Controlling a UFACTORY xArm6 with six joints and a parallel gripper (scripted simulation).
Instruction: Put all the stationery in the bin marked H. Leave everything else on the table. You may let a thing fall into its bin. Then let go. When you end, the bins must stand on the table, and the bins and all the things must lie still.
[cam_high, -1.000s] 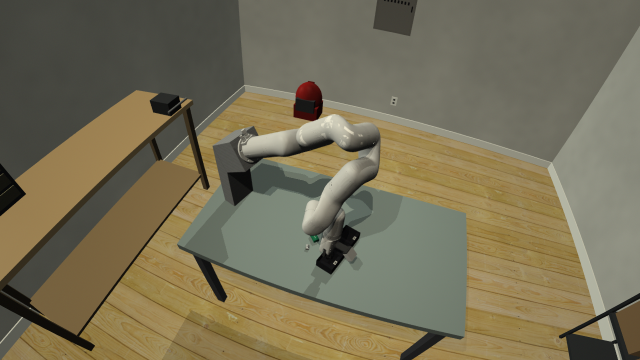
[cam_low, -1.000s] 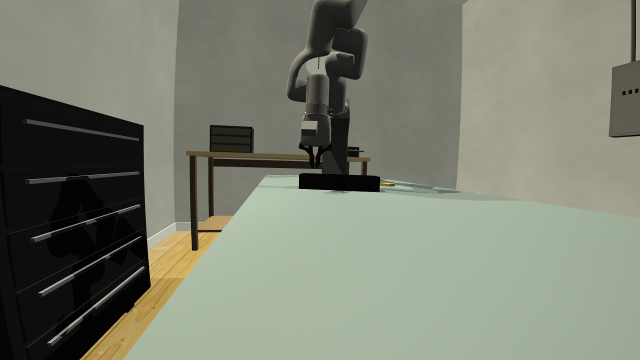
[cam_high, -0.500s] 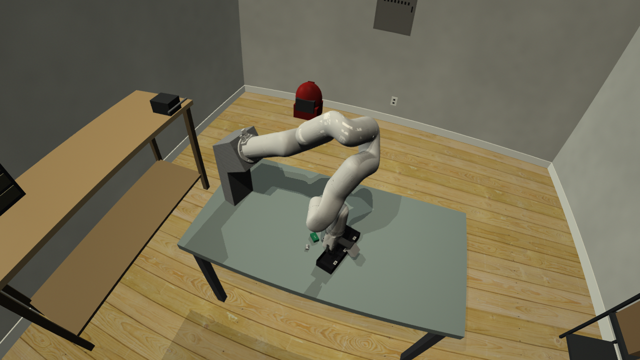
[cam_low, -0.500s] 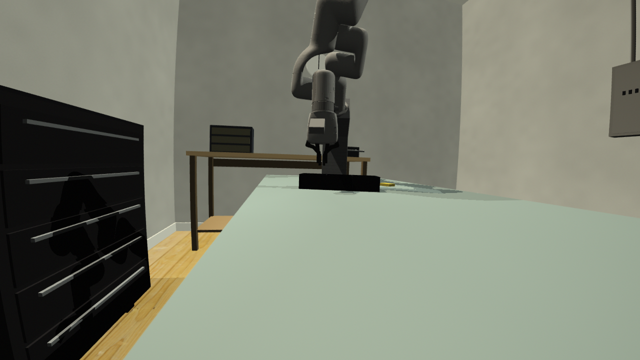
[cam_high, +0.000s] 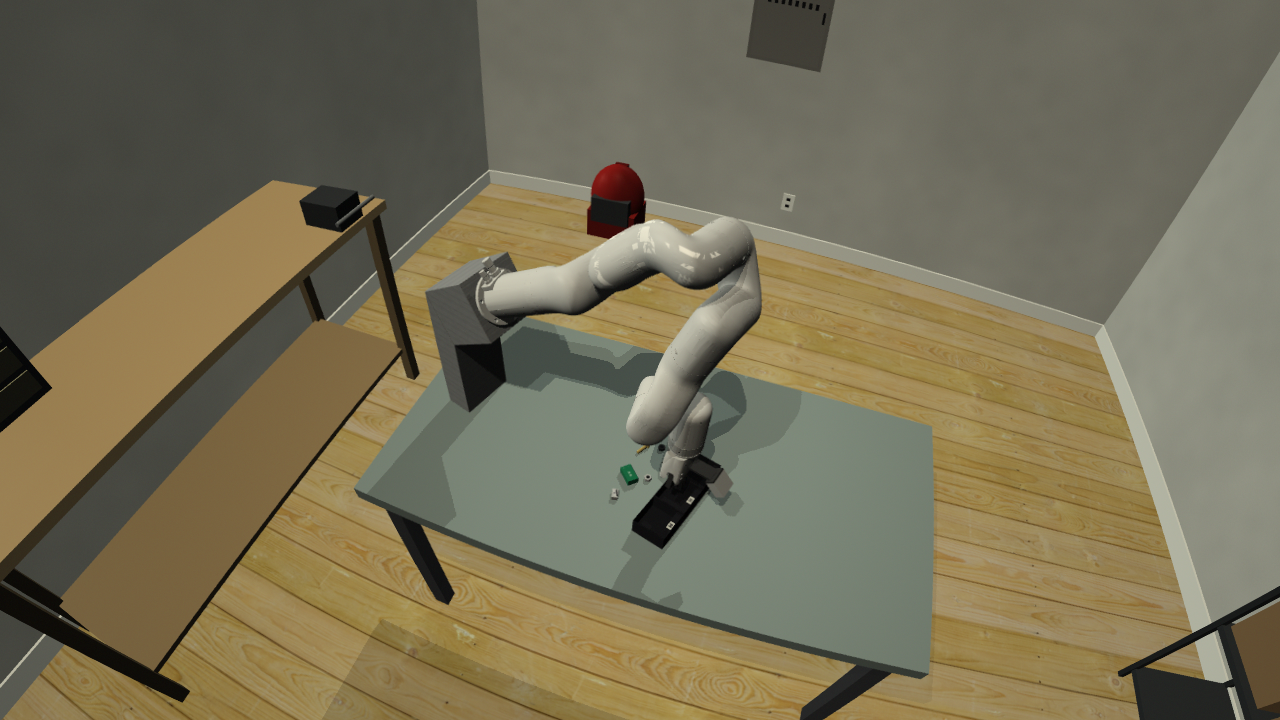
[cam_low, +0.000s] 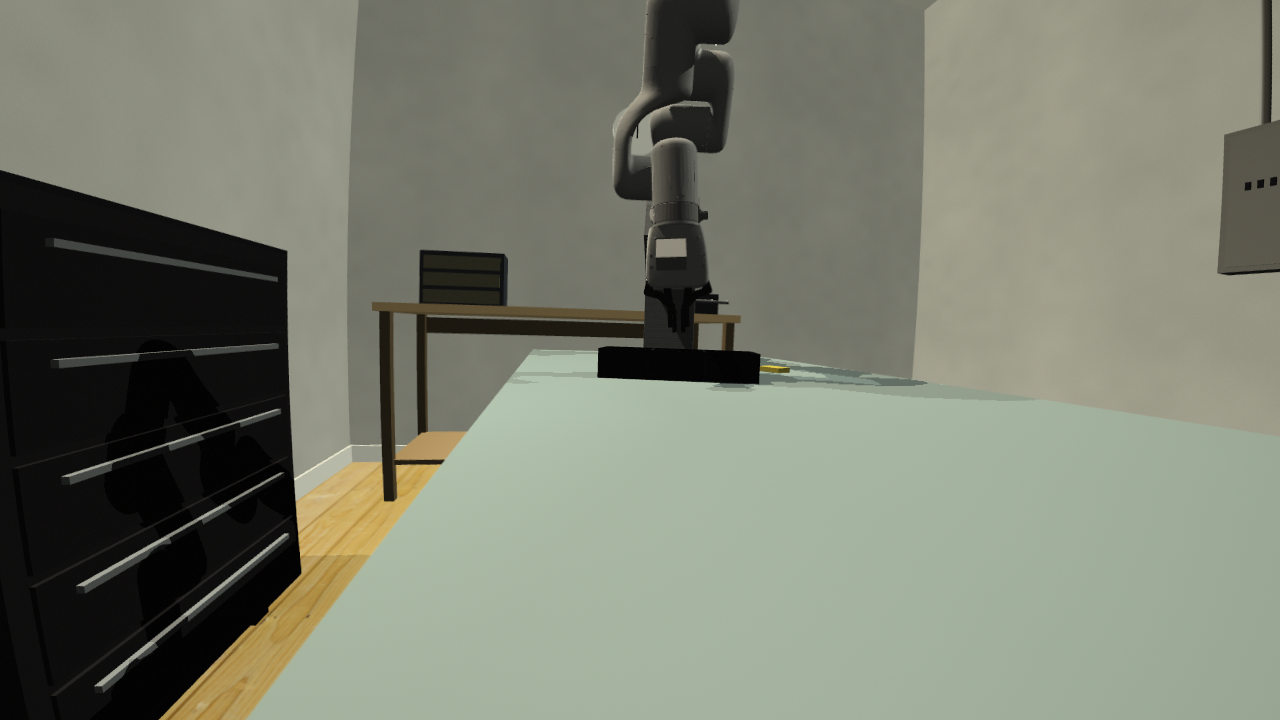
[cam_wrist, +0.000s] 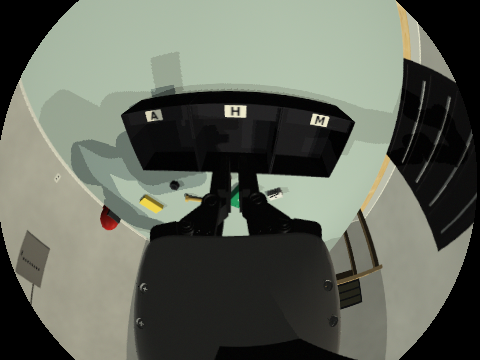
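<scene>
Now: hand 7 cm above the bin rack and 1 cm short of it. The rest, counted from my hand: small white piece (14 cm behind, 9 cm below, 1 cm to the right); green block (13 cm behind, 9 cm below, 5 cm to the left); white ring (9 cm below, 7 cm behind, 5 cm to the left).
</scene>
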